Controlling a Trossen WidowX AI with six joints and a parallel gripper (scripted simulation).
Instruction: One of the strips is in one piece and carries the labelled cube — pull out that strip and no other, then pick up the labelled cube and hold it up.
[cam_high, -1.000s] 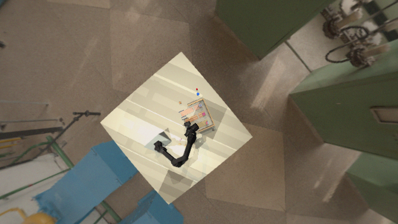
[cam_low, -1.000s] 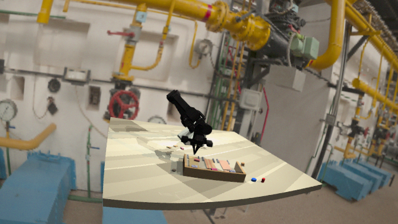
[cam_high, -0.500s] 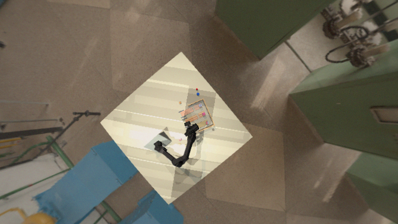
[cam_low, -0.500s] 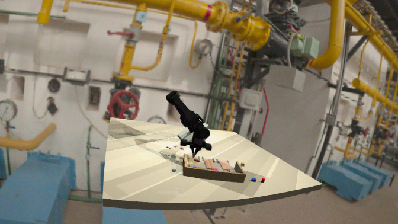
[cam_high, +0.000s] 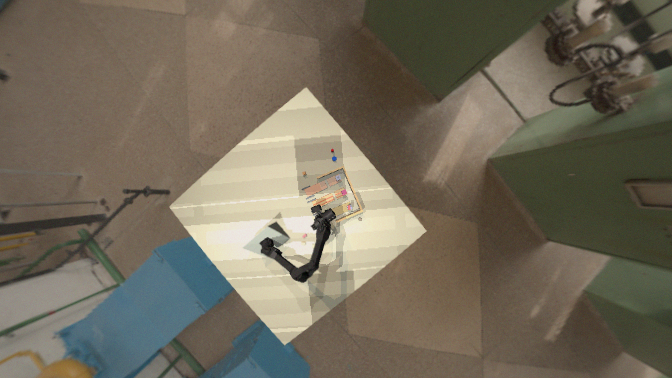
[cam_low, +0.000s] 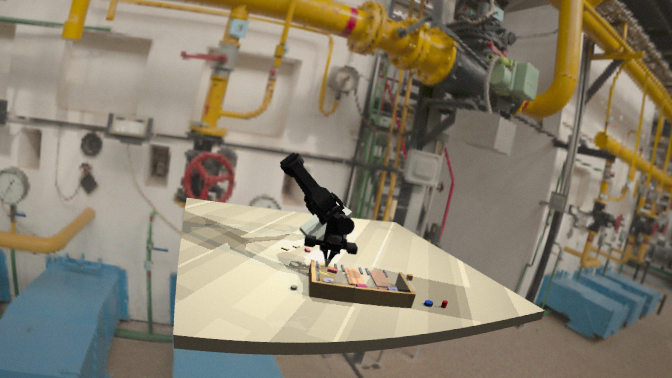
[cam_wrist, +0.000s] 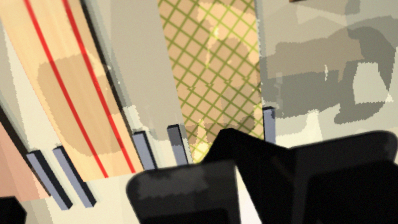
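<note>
Right now my gripper tip is 90 mm short of the strip and 20 mm to the left of it. Also, from my gripper tip: red piece 320 mm ahead, 320 mm to the left; grey disc 200 mm ahead, 160 mm to the right; blue disc 300 mm ahead, 270 mm to the left.
</note>
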